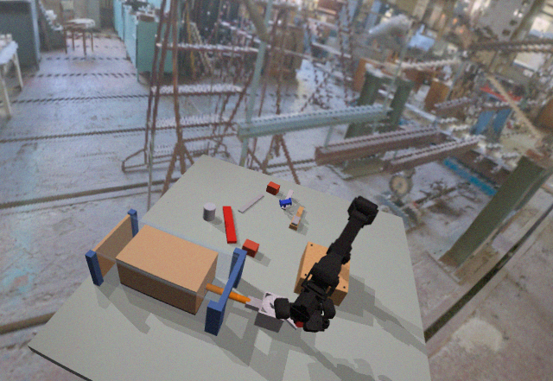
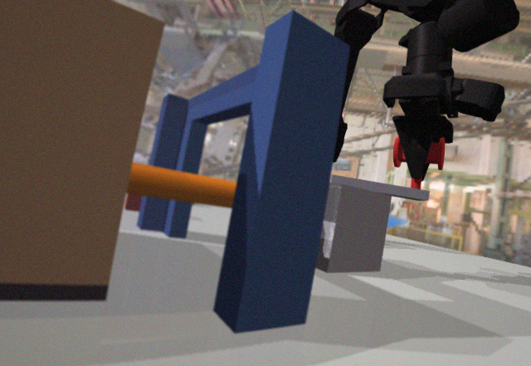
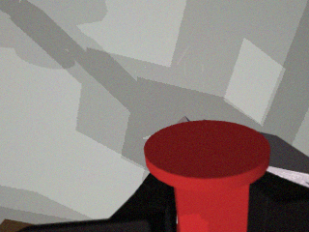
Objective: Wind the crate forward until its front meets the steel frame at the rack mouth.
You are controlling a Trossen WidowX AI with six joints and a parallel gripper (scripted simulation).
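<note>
Now: gripper tip 30 mm short of the winch handle with red knob, 20 mm to the left of it and 10 mm above it. Also, from my gripper tip: grey winch 70 mm ahead, 60 mm to the right, 80 mm below; then blue steel frame 250 mm ahead, 40 mm to the right, 10 mm below; then red bar 410 mm ahead, 420 mm to the right, 110 mm below.
</note>
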